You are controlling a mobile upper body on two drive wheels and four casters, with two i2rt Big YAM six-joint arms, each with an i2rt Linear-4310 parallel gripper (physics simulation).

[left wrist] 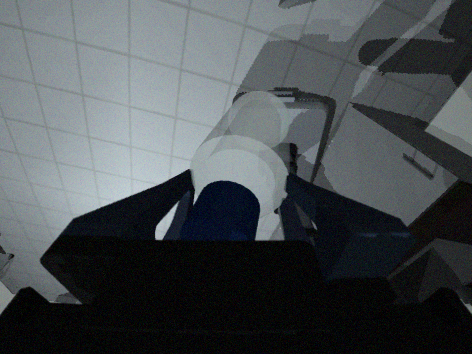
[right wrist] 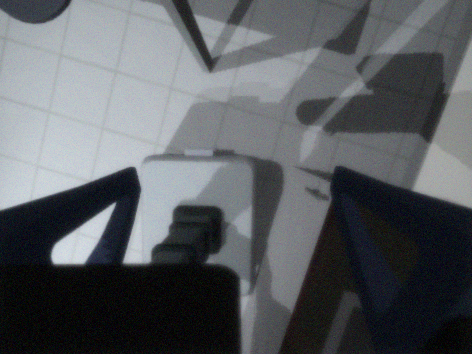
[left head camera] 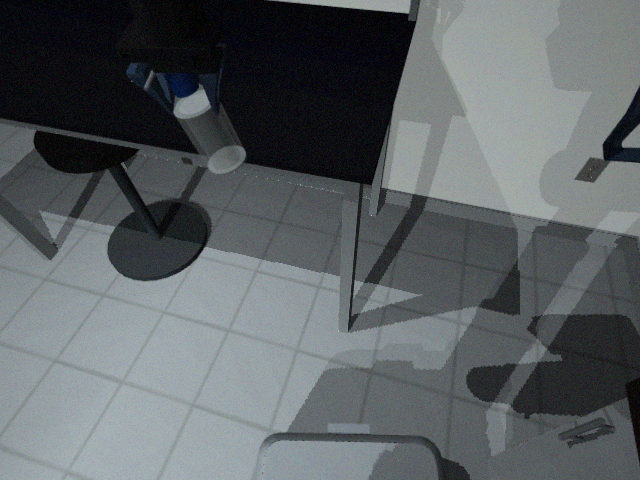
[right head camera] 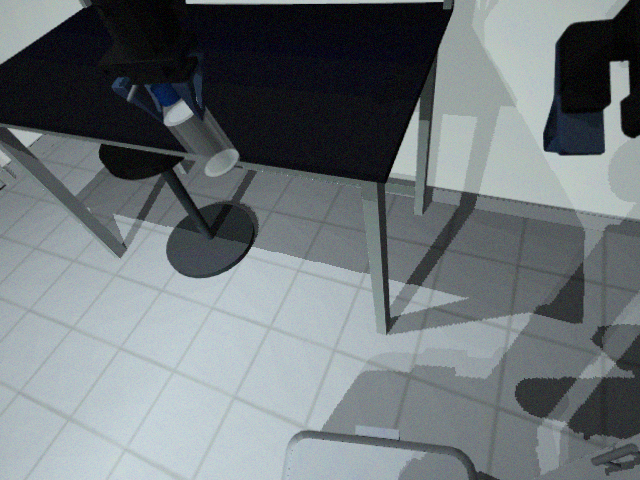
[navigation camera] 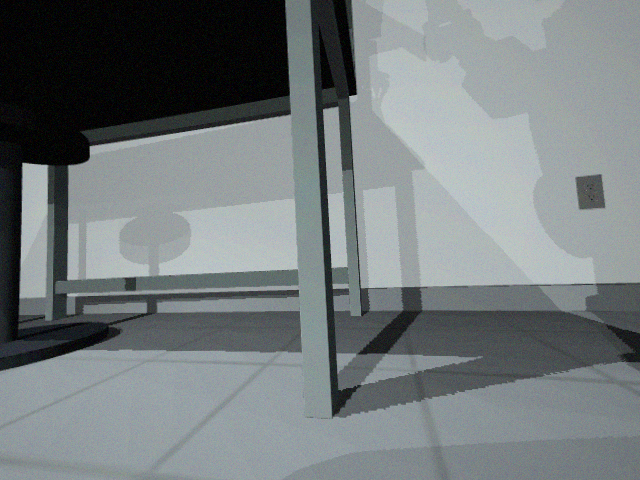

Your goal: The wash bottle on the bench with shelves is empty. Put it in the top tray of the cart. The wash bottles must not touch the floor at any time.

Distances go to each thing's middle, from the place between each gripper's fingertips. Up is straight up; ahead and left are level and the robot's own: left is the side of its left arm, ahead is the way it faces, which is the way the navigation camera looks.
Labels:
The white wash bottle with blue cap (left head camera: pixel 213 136) is 10 mm to the right of my left hand and 10 mm below it.
I see my right gripper 180 mm short of the white wash bottle with blue cap, 440 mm to the right of it and 90 mm above it.

